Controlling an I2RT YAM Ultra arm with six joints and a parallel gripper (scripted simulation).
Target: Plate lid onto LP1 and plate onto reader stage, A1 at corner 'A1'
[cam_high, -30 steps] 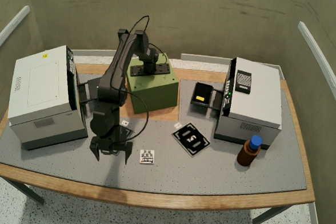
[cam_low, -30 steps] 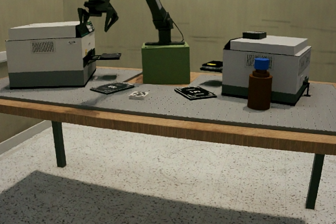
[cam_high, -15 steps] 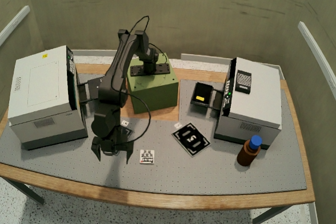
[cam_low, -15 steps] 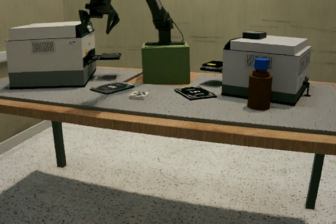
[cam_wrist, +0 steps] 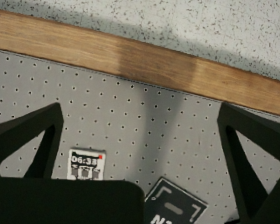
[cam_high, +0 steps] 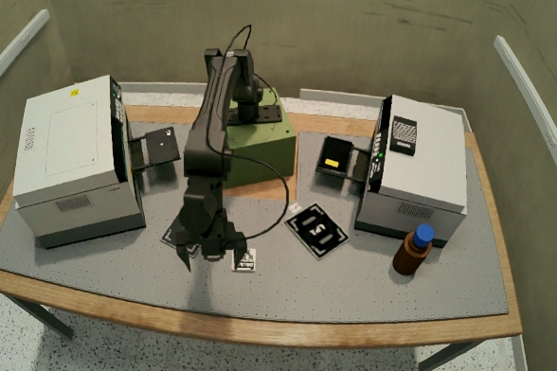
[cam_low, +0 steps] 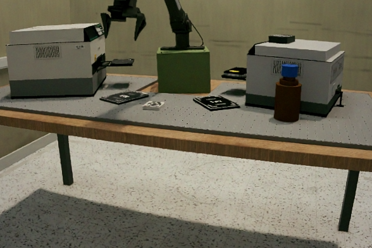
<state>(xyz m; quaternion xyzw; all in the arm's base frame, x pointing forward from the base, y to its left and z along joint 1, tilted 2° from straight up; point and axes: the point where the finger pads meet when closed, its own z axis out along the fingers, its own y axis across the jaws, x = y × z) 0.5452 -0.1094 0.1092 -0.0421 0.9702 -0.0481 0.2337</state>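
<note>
Right now the lid is 44 cm behind my hand, 37 cm to the left of it and 18 cm below it. From my hand the other things lie so: clear well plate: 44 cm behind, 37 cm to the left, 18 cm below.
</note>
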